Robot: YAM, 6 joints.
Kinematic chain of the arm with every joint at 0, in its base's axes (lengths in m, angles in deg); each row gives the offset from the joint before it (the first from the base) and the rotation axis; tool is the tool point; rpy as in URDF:
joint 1: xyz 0 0 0.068 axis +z
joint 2: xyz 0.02 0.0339 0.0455 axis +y
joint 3: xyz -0.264 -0.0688 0 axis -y
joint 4: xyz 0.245 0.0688 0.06 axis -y
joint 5: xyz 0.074 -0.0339 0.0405 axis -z
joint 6: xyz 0.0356 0 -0.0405 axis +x
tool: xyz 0 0 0 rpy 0 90 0
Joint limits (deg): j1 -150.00..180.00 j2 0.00..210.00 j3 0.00..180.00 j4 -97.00..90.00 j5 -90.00..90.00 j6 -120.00..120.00
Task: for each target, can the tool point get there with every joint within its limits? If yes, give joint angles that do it. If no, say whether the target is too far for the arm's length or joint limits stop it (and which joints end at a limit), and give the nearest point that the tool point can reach.
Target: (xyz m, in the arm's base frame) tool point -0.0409 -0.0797 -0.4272
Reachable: no: joint limits stop it (at a limit: joint 2) | nearest point -0.0536 -0.1045 -0.3557 | short by 0.077 m
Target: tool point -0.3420 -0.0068 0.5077
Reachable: yes | joints -3.87 20.65 105.05 62.20 57.01 7.53
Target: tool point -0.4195 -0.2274 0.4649
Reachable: yes | joints 30.77 30.43 166.35 -16.31 -32.68 26.21
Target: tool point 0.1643 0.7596 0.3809
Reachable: no: too far | nearest point 0.1290 0.5963 0.3219 | short by 0.177 m
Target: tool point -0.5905 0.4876 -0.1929
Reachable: no: too far | nearest point -0.4618 0.3813 -0.1243 | short by 0.180 m
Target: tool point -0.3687 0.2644 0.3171
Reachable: yes | joints 143.17 124.84 130.84 -71.23 -15.31 40.09
